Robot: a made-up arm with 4 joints.
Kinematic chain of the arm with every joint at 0, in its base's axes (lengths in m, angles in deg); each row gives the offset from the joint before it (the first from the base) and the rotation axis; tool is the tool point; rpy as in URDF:
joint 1: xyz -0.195 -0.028 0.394 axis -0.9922 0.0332 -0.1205
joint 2: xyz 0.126 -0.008 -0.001 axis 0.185 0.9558 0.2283
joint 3: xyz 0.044 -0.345 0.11 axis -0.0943 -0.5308 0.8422
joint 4: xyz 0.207 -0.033 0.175 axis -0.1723 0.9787 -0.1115
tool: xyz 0.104 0.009 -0.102 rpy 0 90 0
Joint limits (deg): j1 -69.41..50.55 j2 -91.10..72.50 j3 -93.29..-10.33 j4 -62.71..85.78
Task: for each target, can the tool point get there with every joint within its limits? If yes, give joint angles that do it. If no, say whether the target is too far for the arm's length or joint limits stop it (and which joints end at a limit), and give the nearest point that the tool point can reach.
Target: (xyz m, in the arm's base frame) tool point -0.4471 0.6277 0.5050
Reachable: no: joint limits stop it (at a limit: joint 1, joint 2, joint 3, joint 4) | nearest point -0.4907 0.1309 0.8522 | short by 0.608 m
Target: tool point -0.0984 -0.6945 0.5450
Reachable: yes | joints 3.57 -38.86 -83.36 -14.84
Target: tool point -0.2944 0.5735 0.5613
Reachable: no: joint limits stop it (at a limit: joint 1, joint 3, joint 4) | nearest point -0.4468 0.1406 0.8859 | short by 0.562 m
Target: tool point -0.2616 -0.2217 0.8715
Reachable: yes | joints 38.14 -75.29 -28.72 37.26
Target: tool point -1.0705 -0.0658 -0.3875
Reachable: no: too far | nearest point -0.3212 -0.3738 -0.2130 | short by 0.829 m
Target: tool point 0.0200 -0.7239 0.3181
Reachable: yes | joints -37.59 -43.93 -49.50 -49.19
